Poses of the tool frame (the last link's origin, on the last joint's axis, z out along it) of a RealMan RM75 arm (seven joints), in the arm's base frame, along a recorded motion.
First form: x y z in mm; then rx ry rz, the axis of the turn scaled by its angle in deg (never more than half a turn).
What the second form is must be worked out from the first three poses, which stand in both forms.
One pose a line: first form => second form
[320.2 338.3 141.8 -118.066 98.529 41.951] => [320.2 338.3 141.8 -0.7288 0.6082 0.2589 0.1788]
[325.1 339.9 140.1 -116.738 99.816 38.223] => [325.1 339.9 140.1 -0.7243 0.6193 0.2372 0.1884]
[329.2 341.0 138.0 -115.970 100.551 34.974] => [329.2 341.0 138.0 -0.7224 0.6264 0.2179 0.1957]
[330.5 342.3 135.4 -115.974 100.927 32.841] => [330.5 342.3 135.4 -0.7232 0.6293 0.2048 0.1976]
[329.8 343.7 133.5 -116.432 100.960 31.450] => [329.8 343.7 133.5 -0.7258 0.6293 0.1960 0.1969]
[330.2 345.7 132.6 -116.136 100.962 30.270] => [330.2 345.7 132.6 -0.7254 0.6306 0.1891 0.2008]
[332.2 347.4 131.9 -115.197 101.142 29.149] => [332.2 347.4 131.9 -0.7222 0.6341 0.1827 0.2075]
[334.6 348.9 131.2 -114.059 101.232 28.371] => [334.6 348.9 131.2 -0.7180 0.6373 0.1786 0.2154]
